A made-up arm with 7 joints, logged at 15 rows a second.
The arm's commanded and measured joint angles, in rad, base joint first. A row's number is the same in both.
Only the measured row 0 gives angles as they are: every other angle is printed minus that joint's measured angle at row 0.
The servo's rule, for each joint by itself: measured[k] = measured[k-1] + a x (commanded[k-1-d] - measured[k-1]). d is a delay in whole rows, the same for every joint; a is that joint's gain. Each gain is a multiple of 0.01, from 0.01 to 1. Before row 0 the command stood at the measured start. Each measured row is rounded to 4 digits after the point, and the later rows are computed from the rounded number. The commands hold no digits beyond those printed.
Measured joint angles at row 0:
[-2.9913, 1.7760, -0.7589, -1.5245, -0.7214, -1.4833, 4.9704]
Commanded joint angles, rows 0 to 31:
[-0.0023, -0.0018, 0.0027, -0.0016, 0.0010, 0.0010, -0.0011]
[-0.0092, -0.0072, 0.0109, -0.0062, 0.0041, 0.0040, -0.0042]
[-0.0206, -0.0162, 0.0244, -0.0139, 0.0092, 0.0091, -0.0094]
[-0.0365, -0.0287, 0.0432, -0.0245, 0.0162, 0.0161, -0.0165]
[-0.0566, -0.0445, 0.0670, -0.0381, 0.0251, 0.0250, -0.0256]
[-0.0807, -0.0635, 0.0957, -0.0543, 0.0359, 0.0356, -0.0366]
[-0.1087, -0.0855, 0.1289, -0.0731, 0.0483, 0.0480, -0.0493]
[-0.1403, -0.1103, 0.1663, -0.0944, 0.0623, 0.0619, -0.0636]
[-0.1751, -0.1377, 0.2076, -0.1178, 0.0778, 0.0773, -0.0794]
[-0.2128, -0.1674, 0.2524, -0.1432, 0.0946, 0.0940, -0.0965]
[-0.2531, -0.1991, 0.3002, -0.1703, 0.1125, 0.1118, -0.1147]
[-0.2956, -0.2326, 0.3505, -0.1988, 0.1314, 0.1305, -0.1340]
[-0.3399, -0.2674, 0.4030, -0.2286, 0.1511, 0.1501, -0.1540]
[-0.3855, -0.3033, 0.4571, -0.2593, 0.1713, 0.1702, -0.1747]
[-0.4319, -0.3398, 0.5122, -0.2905, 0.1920, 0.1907, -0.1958]
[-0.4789, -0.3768, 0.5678, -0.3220, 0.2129, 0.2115, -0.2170]
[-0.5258, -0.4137, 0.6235, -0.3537, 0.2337, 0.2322, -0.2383]
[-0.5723, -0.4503, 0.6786, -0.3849, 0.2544, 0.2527, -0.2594]
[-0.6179, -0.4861, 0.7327, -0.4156, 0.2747, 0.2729, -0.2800]
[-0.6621, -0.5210, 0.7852, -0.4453, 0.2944, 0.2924, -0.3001]
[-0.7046, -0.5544, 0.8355, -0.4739, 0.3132, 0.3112, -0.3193]
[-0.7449, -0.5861, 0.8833, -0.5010, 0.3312, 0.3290, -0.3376]
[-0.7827, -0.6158, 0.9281, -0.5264, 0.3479, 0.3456, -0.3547]
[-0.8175, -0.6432, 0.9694, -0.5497, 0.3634, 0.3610, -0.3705]
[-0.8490, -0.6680, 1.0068, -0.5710, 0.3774, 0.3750, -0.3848]
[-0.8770, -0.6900, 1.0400, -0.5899, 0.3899, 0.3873, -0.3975]
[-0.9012, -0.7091, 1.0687, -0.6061, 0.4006, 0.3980, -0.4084]
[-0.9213, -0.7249, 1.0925, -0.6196, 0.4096, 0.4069, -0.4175]
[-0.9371, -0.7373, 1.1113, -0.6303, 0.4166, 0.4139, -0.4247]
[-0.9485, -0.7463, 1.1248, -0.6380, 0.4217, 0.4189, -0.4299]
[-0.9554, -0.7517, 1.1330, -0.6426, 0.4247, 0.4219, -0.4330]
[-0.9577, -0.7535, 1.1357, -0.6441, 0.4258, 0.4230, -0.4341]
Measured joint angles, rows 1 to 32:
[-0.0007, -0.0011, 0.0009, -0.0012, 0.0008, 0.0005, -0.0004]
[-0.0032, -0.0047, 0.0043, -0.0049, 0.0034, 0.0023, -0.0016]
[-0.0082, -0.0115, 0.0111, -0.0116, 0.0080, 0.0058, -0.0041]
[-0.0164, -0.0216, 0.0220, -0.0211, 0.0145, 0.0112, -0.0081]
[-0.0281, -0.0351, 0.0373, -0.0337, 0.0229, 0.0184, -0.0137]
[-0.0434, -0.0519, 0.0572, -0.0489, 0.0332, 0.0273, -0.0210]
[-0.0623, -0.0717, 0.0816, -0.0668, 0.0451, 0.0381, -0.0301]
[-0.0849, -0.0945, 0.1104, -0.0872, 0.0587, 0.0505, -0.0408]
[-0.1111, -0.1200, 0.1434, -0.1098, 0.0738, 0.0644, -0.0532]
[-0.1406, -0.1480, 0.1805, -0.1345, 0.0902, 0.0798, -0.0671]
[-0.1732, -0.1781, 0.2212, -0.1610, 0.1078, 0.0964, -0.0823]
[-0.2087, -0.2103, 0.2652, -0.1890, 0.1264, 0.1141, -0.0988]
[-0.2467, -0.2440, 0.3121, -0.2183, 0.1459, 0.1328, -0.1165]
[-0.2870, -0.2790, 0.3614, -0.2486, 0.1660, 0.1522, -0.1351]
[-0.3290, -0.3149, 0.4127, -0.2796, 0.1865, 0.1722, -0.1545]
[-0.3725, -0.3514, 0.4654, -0.3110, 0.2074, 0.1926, -0.1745]
[-0.4170, -0.3882, 0.5192, -0.3426, 0.2282, 0.2132, -0.1949]
[-0.4620, -0.4248, 0.5734, -0.3739, 0.2489, 0.2337, -0.2155]
[-0.5072, -0.4610, 0.6276, -0.4048, 0.2693, 0.2541, -0.2361]
[-0.5521, -0.4964, 0.6812, -0.4348, 0.2891, 0.2740, -0.2566]
[-0.5963, -0.5306, 0.7337, -0.4637, 0.3081, 0.2933, -0.2767]
[-0.6394, -0.5633, 0.7846, -0.4913, 0.3263, 0.3119, -0.2962]
[-0.6810, -0.5943, 0.8334, -0.5173, 0.3434, 0.3294, -0.3149]
[-0.7206, -0.6232, 0.8796, -0.5413, 0.3592, 0.3458, -0.3327]
[-0.7578, -0.6496, 0.9228, -0.5633, 0.3736, 0.3610, -0.3494]
[-0.7924, -0.6734, 0.9626, -0.5830, 0.3865, 0.3747, -0.3648]
[-0.8240, -0.6945, 0.9987, -0.6001, 0.3976, 0.3868, -0.3788]
[-0.8522, -0.7124, 1.0306, -0.6145, 0.4071, 0.3973, -0.3912]
[-0.8768, -0.7271, 1.0580, -0.6262, 0.4146, 0.4059, -0.4019]
[-0.8976, -0.7384, 1.0807, -0.6349, 0.4202, 0.4127, -0.4109]
[-0.9144, -0.7462, 1.0985, -0.6406, 0.4238, 0.4175, -0.4180]
[-0.9270, -0.7505, 1.1111, -0.6432, 0.4254, 0.4204, -0.4232]
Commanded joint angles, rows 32 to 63:
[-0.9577, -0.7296, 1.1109, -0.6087, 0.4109, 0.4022, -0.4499]
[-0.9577, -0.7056, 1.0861, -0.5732, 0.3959, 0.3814, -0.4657]
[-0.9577, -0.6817, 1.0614, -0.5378, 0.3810, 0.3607, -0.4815]
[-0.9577, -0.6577, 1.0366, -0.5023, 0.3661, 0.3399, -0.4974]
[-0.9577, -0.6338, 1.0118, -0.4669, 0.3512, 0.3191, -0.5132]
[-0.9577, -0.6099, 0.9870, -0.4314, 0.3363, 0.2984, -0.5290]
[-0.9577, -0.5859, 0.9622, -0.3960, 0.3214, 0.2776, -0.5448]
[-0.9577, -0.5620, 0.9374, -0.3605, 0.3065, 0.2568, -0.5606]
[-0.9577, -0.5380, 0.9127, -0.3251, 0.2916, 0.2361, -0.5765]
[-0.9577, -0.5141, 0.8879, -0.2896, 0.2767, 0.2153, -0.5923]
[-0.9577, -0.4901, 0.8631, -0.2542, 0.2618, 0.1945, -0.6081]
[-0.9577, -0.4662, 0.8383, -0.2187, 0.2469, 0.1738, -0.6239]
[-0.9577, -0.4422, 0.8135, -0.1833, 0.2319, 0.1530, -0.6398]
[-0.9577, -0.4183, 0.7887, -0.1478, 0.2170, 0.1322, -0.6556]
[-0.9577, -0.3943, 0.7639, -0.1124, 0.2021, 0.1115, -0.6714]
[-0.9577, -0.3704, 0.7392, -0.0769, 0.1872, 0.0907, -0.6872]
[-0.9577, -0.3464, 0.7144, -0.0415, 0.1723, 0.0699, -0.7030]
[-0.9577, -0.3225, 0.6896, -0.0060, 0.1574, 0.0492, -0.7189]
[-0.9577, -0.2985, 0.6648, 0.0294, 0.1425, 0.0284, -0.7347]
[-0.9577, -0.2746, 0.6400, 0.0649, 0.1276, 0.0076, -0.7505]
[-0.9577, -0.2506, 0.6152, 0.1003, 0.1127, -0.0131, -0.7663]
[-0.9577, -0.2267, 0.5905, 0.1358, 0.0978, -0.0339, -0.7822]
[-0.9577, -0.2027, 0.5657, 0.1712, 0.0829, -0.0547, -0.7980]
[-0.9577, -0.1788, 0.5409, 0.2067, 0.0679, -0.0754, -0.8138]
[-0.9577, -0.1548, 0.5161, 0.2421, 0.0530, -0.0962, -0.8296]
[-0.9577, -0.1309, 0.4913, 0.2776, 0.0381, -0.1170, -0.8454]
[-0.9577, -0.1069, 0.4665, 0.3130, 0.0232, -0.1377, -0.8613]
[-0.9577, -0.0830, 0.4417, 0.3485, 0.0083, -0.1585, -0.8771]
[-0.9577, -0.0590, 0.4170, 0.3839, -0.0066, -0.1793, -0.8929]
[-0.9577, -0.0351, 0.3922, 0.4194, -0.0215, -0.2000, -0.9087]
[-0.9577, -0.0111, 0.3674, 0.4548, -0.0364, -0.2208, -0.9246]
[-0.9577, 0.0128, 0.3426, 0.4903, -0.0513, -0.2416, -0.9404]
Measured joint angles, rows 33 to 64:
[-0.9359, -0.7382, 1.1110, -0.6177, 0.4139, 0.4109, -0.4317]
[-0.9422, -0.7190, 1.1025, -0.5848, 0.3997, 0.3956, -0.4426]
[-0.9467, -0.6970, 1.0885, -0.5500, 0.3849, 0.3775, -0.4550]
[-0.9499, -0.6738, 1.0709, -0.5147, 0.3700, 0.3579, -0.4686]
[-0.9522, -0.6502, 1.0508, -0.4793, 0.3551, 0.3377, -0.4829]
[-0.9538, -0.6264, 1.0291, -0.4439, 0.3402, 0.3173, -0.4977]
[-0.9549, -0.6025, 1.0064, -0.4085, 0.3253, 0.2967, -0.5128]
[-0.9557, -0.5786, 0.9829, -0.3730, 0.3104, 0.2760, -0.5281]
[-0.9563, -0.5546, 0.9590, -0.3376, 0.2955, 0.2553, -0.5436]
[-0.9567, -0.5307, 0.9348, -0.3021, 0.2806, 0.2345, -0.5592]
[-0.9570, -0.5067, 0.9104, -0.2667, 0.2657, 0.2137, -0.5748]
[-0.9572, -0.4828, 0.8859, -0.2312, 0.2508, 0.1930, -0.5905]
[-0.9573, -0.4588, 0.8613, -0.1958, 0.2359, 0.1722, -0.6063]
[-0.9574, -0.4349, 0.8366, -0.1603, 0.2210, 0.1514, -0.6221]
[-0.9575, -0.4109, 0.8119, -0.1249, 0.2061, 0.1307, -0.6379]
[-0.9576, -0.3870, 0.7872, -0.0894, 0.1912, 0.1099, -0.6537]
[-0.9576, -0.3630, 0.7624, -0.0540, 0.1763, 0.0891, -0.6695]
[-0.9576, -0.3391, 0.7376, -0.0185, 0.1614, 0.0684, -0.6853]
[-0.9576, -0.3151, 0.7128, 0.0169, 0.1465, 0.0476, -0.7011]
[-0.9576, -0.2912, 0.6880, 0.0524, 0.1316, 0.0268, -0.7169]
[-0.9576, -0.2672, 0.6632, 0.0878, 0.1167, 0.0061, -0.7327]
[-0.9576, -0.2433, 0.6385, 0.1233, 0.1018, -0.0147, -0.7485]
[-0.9576, -0.2193, 0.6137, 0.1587, 0.0869, -0.0355, -0.7643]
[-0.9576, -0.1954, 0.5889, 0.1942, 0.0719, -0.0562, -0.7801]
[-0.9576, -0.1714, 0.5641, 0.2296, 0.0570, -0.0770, -0.7959]
[-0.9576, -0.1475, 0.5393, 0.2651, 0.0421, -0.0978, -0.8117]
[-0.9576, -0.1235, 0.5145, 0.3005, 0.0272, -0.1185, -0.8276]
[-0.9576, -0.0996, 0.4897, 0.3360, 0.0123, -0.1393, -0.8434]
[-0.9576, -0.0756, 0.4650, 0.3714, -0.0026, -0.1601, -0.8592]
[-0.9576, -0.0517, 0.4402, 0.4069, -0.0175, -0.1808, -0.8750]
[-0.9576, -0.0277, 0.4154, 0.4423, -0.0324, -0.2016, -0.8909]
[-0.9576, -0.0038, 0.3906, 0.4778, -0.0473, -0.2224, -0.9067]

